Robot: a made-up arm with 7 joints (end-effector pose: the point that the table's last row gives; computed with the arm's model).
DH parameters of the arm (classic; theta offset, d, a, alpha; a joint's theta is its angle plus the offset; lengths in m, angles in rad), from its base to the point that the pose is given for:
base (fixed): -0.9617 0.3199 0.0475 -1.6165
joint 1: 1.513 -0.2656 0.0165 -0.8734
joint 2: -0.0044 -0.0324 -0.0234 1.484
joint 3: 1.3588 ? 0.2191 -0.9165
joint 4: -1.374 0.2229 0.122 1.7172
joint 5: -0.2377 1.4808 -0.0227 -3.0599
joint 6: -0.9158 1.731 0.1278 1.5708
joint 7: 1.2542 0 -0.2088 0
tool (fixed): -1.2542 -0.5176 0 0
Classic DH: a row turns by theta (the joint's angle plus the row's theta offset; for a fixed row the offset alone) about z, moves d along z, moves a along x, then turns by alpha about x.
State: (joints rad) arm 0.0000 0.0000 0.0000 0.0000 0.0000 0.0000 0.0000
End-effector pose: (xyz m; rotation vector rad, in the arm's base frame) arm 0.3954 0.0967 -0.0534 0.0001 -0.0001 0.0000
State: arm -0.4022 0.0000 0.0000 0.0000 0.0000 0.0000 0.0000
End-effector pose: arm 0.4730 -0.0091 0.0138 -0.3294 -0.2299 0.0184
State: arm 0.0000 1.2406 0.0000 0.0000 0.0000 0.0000 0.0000
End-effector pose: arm -0.3058 0.1360 -0.3492 0.1076 1.2325 -0.0914
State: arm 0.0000 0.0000 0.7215 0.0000 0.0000 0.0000 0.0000
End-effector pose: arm 0.3954 0.2779 0.2558 0.7216 -0.0001 0.0000
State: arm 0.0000 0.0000 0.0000 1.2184 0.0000 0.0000 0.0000
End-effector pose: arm 0.0016 0.4837 0.1477 0.7416 0.2727 0.9275
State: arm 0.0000 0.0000 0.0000 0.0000 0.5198 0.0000 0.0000
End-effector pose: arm 0.5852 0.1155 0.0760 0.0337 -0.5181 0.0258
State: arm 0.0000 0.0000 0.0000 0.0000 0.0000 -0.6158 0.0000
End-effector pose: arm 0.6828 0.0967 0.0780 0.0001 -0.6159 0.0000
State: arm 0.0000 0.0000 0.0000 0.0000 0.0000 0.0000 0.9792
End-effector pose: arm 0.5889 0.1305 -0.0534 0.0000 -0.0001 0.9792
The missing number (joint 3, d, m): 0.2133
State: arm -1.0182 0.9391 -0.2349 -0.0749 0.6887 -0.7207 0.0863
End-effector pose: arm 0.8043 -0.3241 0.0913 -0.9980 -0.9530 0.4212
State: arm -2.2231 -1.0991 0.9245 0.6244 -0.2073 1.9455 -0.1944
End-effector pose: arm -0.6337 -0.1804 0.2105 -2.6092 0.3724 -0.5228
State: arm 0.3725 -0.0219 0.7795 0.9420 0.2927 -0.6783 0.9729
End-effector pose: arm 0.7448 0.0519 0.9553 1.3100 -1.5526 0.4162
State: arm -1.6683 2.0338 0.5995 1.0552 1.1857 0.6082 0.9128
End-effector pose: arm 0.7233 -0.4118 0.0878 0.3153 -0.6664 0.2685
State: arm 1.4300 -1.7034 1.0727 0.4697 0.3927 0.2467 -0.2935
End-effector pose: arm -0.0570 -0.3245 1.0658 1.8509 -1.2753 -0.0619
